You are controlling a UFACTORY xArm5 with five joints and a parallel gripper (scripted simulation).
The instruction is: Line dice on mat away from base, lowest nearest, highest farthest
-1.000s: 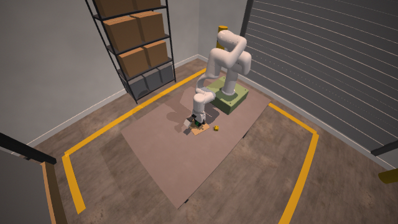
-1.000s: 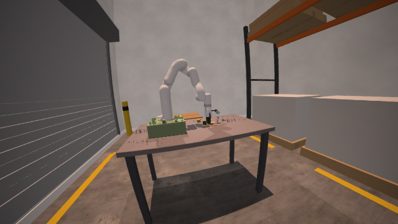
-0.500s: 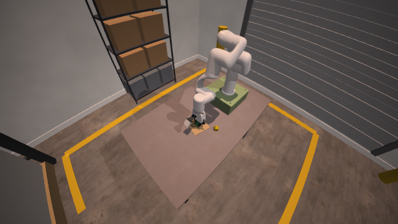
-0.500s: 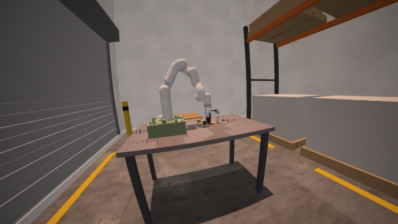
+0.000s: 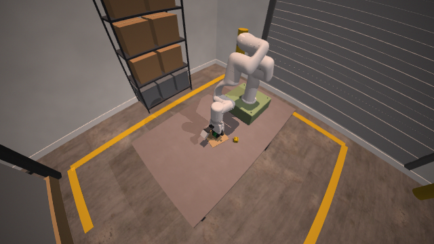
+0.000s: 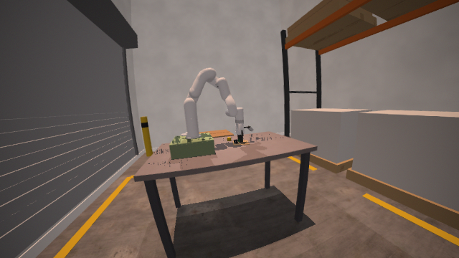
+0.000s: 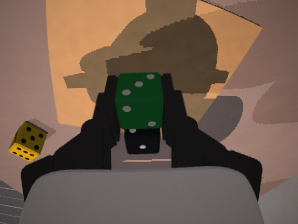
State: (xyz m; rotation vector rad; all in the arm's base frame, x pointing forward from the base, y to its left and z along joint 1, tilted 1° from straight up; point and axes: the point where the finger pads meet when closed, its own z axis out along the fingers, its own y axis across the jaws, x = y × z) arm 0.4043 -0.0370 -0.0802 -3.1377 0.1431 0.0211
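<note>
Now: hand 10 mm above the green die. The rest, counted from my hand: orange mat: 30 mm below; then black die: 50 mm behind, 10 mm below; then yellow die: 140 mm to the left, 50 mm behind, 20 mm below.
</note>
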